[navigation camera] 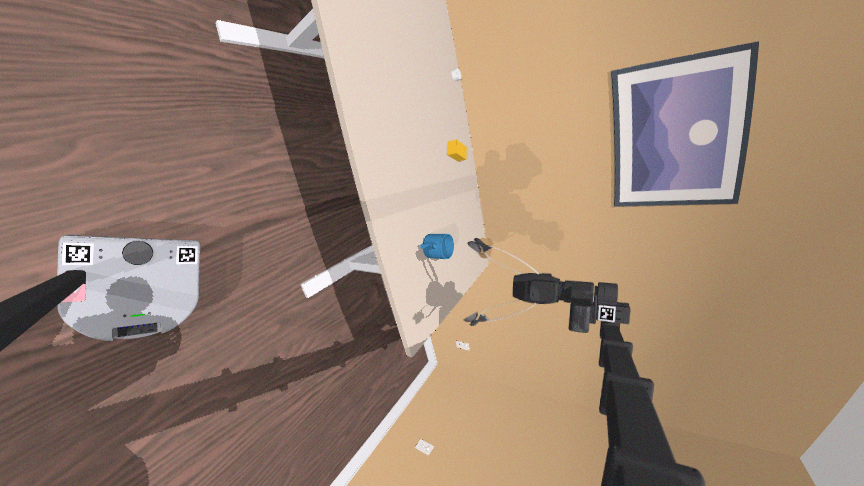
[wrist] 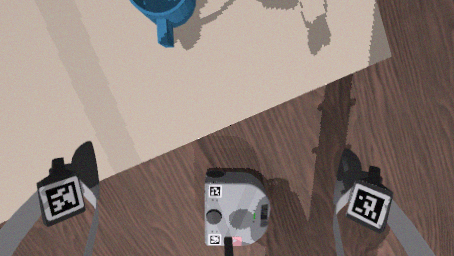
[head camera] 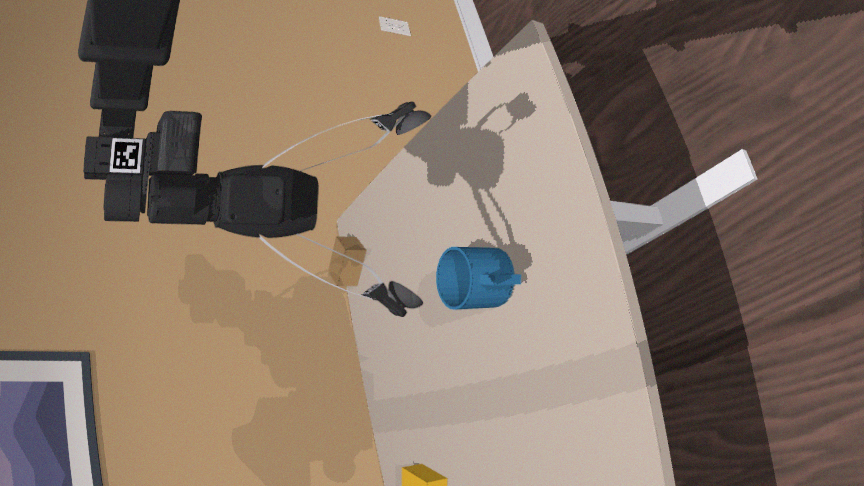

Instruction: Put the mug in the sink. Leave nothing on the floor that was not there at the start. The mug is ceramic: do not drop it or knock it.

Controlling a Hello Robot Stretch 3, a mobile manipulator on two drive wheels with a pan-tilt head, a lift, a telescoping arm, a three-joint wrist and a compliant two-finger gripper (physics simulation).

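Frame: origin at the robot's base, x ahead, y down, z left, level; centimetres.
Seen in the pictures: gripper, between the fingertips: [navigation camera: 466,281] [wrist: 218,165] [head camera: 423,208]; robot's base, origin of its link: [navigation camera: 138,251] [wrist: 215,199].
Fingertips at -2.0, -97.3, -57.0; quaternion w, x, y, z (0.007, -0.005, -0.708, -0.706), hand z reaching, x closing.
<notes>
Pixels of each thing's top centre, then the offset from my fingertips to it, as dx, dy, dz. Level surfaces: height alone.
- blue mug, centre of its top: [head camera: 460,278] [navigation camera: 445,246] +8.7, +17.2, -17.6
- pale table, height of its surface: dy +25.2
- brown block, centre of its top: [head camera: 336,261] [navigation camera: 489,248] +9.2, +20.2, -68.4
- yellow block, centre of its top: [navigation camera: 461,149] +50.2, +20.7, -34.1
- small white object, centre of its top: [navigation camera: 458,73] +88.1, +22.8, -33.7
A blue mug [head camera: 483,278] [navigation camera: 439,246] [wrist: 181,14] stands upright on the pale table [head camera: 555,199] [navigation camera: 398,120] [wrist: 150,90], its handle toward the table's long front edge. In the wrist view the mug is cut off at the top edge. My gripper [head camera: 409,208] [navigation camera: 477,281] [wrist: 218,165] is open and empty, its fingers wide apart. It hangs above the table. In the head camera view it is left of the mug, on the wall side, with one fingertip near the mug's rim side in the picture. The sink does not show in these views.
A brown block [head camera: 347,261] stands at the table's wall edge, partly behind a finger. A yellow block [head camera: 424,476] [navigation camera: 456,149] and a small white object [navigation camera: 456,74] lie farther along. White table legs [head camera: 725,175] [navigation camera: 326,281] stick out over the floor. My base [navigation camera: 169,284] [wrist: 240,192] stands on the floor.
</notes>
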